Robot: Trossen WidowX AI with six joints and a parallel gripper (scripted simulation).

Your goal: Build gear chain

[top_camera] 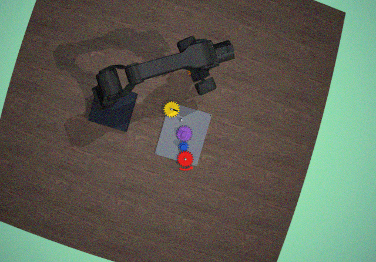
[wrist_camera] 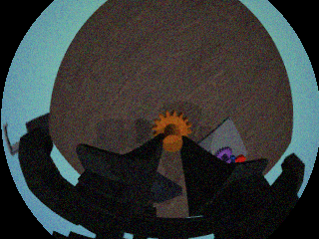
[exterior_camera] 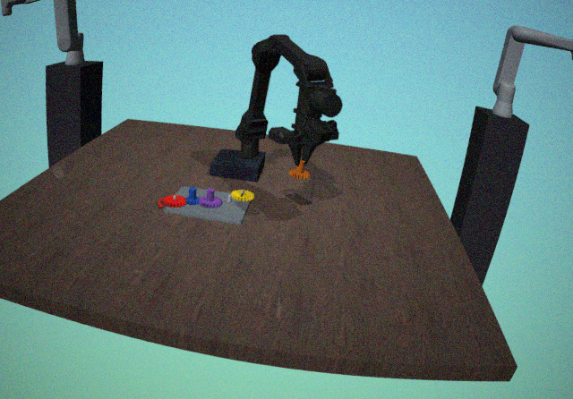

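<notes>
The purple gear is 230 mm to the right of my gripper tip, 120 mm below it and 40 mm ahead of it. The rest, counted from my gripper tip: yellow gear (150 mm to the right, 120 mm below, 40 mm behind); blue gear (270 mm to the right, 120 mm below, 50 mm ahead); orange gear (10 mm below).
</notes>
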